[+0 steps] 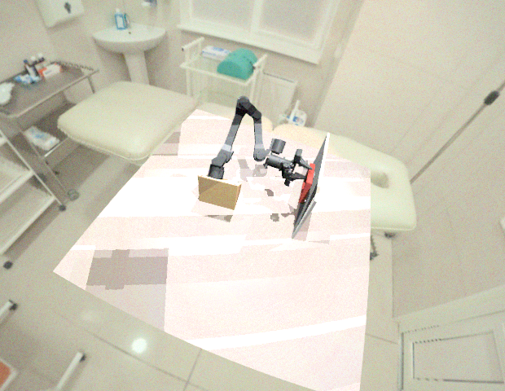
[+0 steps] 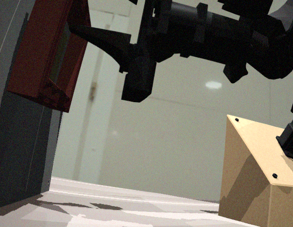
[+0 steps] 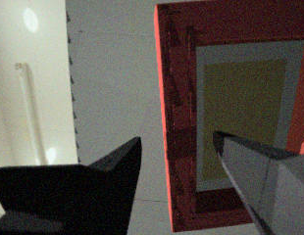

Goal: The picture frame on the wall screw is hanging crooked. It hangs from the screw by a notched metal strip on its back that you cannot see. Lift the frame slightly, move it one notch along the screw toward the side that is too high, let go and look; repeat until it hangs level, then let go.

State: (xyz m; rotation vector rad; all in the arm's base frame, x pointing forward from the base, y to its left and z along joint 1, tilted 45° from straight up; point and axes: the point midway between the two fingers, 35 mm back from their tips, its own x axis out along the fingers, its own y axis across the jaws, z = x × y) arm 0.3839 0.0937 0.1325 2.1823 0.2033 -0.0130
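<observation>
Right now my gripper tip is 5 cm above the red picture frame, 1 cm to the left of it and 1 cm short of it. Also, from my gripper tip: white wall panel (7 cm below, 2 cm ahead, 1 cm to the left).
</observation>
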